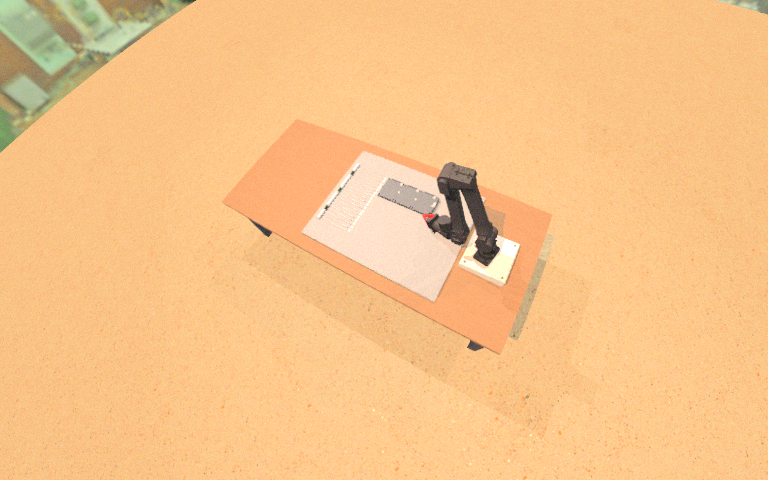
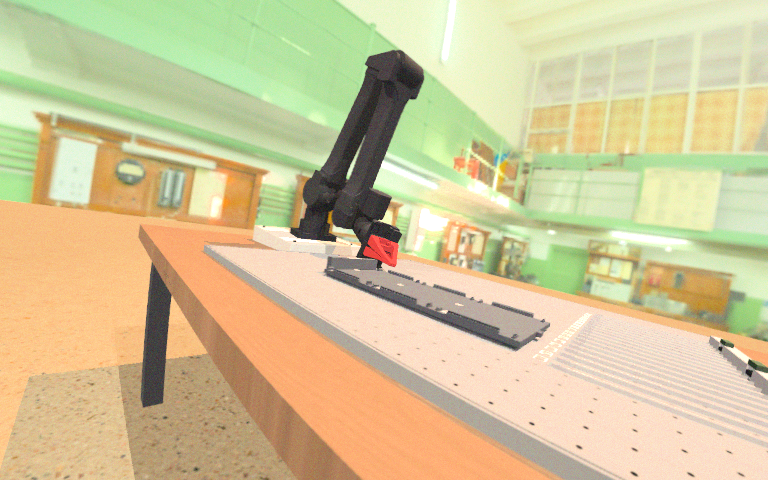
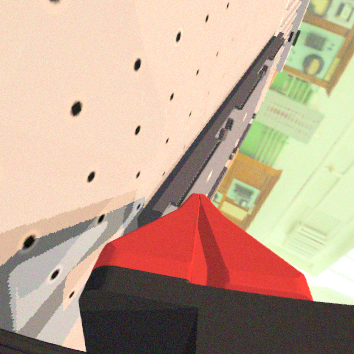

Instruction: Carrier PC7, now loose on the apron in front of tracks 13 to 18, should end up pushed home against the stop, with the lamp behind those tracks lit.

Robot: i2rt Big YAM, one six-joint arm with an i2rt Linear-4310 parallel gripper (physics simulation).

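Frame: origin at the arm's base, x ahead, y right, z down, level; millimetres.
Seen in the pictures: gripper, fingertip midpoint: [image 1: 423, 214] [image 2: 392, 265] [image 3: 195, 204]; arm's base, origin of the base link: [image 1: 486, 253] [image 2: 312, 237].
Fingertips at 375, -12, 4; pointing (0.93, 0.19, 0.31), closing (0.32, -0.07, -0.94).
Pixels of each thing's top centre, then the offset from my fingertips to it, as dx, dy, dz. "*": a spot on its surface instead. Level surfaces: height alone.
- long dark grey plate, middle of its top: [image 3: 244, 153] [image 2: 426, 280] [image 1: 407, 194] +145, +51, -5
- white bar, surface spot: [image 2: 736, 355] [image 1: 334, 197] * +472, -208, +9
- pale perforated board, its level: dz +25
- wooden table, its level: dz +38
Carrier PC7, a long dark grey plate [image 1: 406, 196] [image 2: 436, 300] [image 3: 192, 165], lies flat on the apron. Its far end is close to the white label row in front of the tracks [image 1: 352, 199] [image 2: 651, 362]. A raised flange [image 2: 353, 262] stands at its end nearest the arm's base. My gripper [image 1: 424, 217] [image 2: 390, 262] [image 3: 195, 204] is shut and empty, its red fingertips low beside that near end. Whether they touch the carrier I cannot tell. Behind the tracks runs a white bar [image 1: 333, 198] [image 2: 736, 355] with dark green lamps [image 1: 340, 189] [image 2: 757, 365]; none looks lit.
The pale perforated board [image 1: 390, 254] [image 2: 453, 362] lies on the wooden table [image 1: 277, 164] [image 2: 254, 362]. The arm's white base plate [image 1: 504, 266] [image 2: 277, 237] stands behind the board's near end. The arm folds up high above the base side.
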